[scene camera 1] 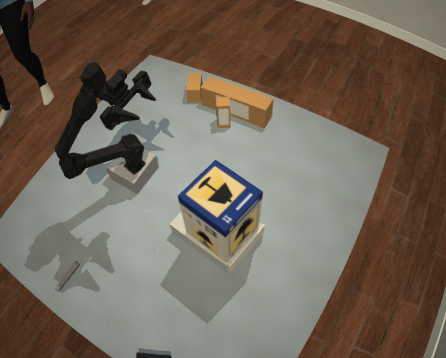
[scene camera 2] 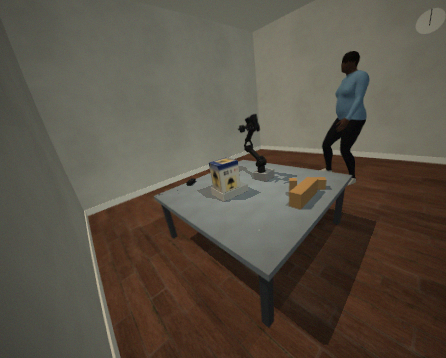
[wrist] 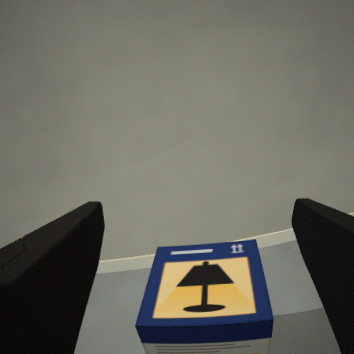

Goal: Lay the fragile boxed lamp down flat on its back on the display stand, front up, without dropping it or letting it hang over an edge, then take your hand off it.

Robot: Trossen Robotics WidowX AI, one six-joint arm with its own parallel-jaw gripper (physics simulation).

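Seen in the pictures: gripper, between the fingertips: (scene camera 1: pixel 147 108) (scene camera 2: pixel 240 128) (wrist: pixel 200 213); arm's base, origin of its link: (scene camera 1: pixel 134 164) (scene camera 2: pixel 261 171).
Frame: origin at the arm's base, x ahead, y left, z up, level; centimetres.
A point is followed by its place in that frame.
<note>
The boxed lamp (scene camera 1: pixel 220 195) {x 42.3, y 0.8, z 21.2 cm} (scene camera 2: pixel 225 177) {x 46.3, y 9.3, z 10.7 cm} (wrist: pixel 205 285) {x 40.2, y 1.0, z 21.2 cm} rests level on the pale display stand (scene camera 1: pixel 177 226) {x 29.5, y -7.5, z -1.6 cm} (scene camera 2: pixel 231 194) {x 43.9, y 10.9, z -4.3 cm}. Its blue-bordered lamp picture faces up, and more lamp pictures show on its sides. I cannot tell which face is the front. In scene camera 1 the stand's rim shows around the box's lower edges, with no visible overhang. My gripper (scene camera 1: pixel 146 108) {x 19.3, y -1.1, z 43.3 cm} (scene camera 2: pixel 241 128) {x 19.3, y -1.1, z 43.3 cm} (wrist: pixel 200 213) {x 19.3, y -1.1, z 43.3 cm} is open and empty, raised near the arm's base and apart from the box. In the wrist view the box shows low between the two fingers, farther off.
Orange blocks (scene camera 1: pixel 237 97) {x 9.9, y 48.6, z 3.2 cm} (scene camera 2: pixel 305 192) {x 14.9, y 56.3, z 1.9 cm} stand near one edge of the grey table (scene camera 1: pixel 320 185) {x 56.8, y 41.0, z -7.7 cm} (scene camera 2: pixel 240 225) {x 60.5, y 43.8, z -7.7 cm}. A thin bar (scene camera 1: pixel 68 275) {x 10.4, y -48.5, z -6.5 cm} lies near the table's left edge in scene camera 1. A small dark object (scene camera 1: pixel 153 354) {x 53.8, y -46.9, z -4.2 cm} (scene camera 2: pixel 191 182) {x 56.2, y -44.8, z -5.2 cm} lies near another edge. A person (scene camera 2: pixel 351 100) stands behind the table.
</note>
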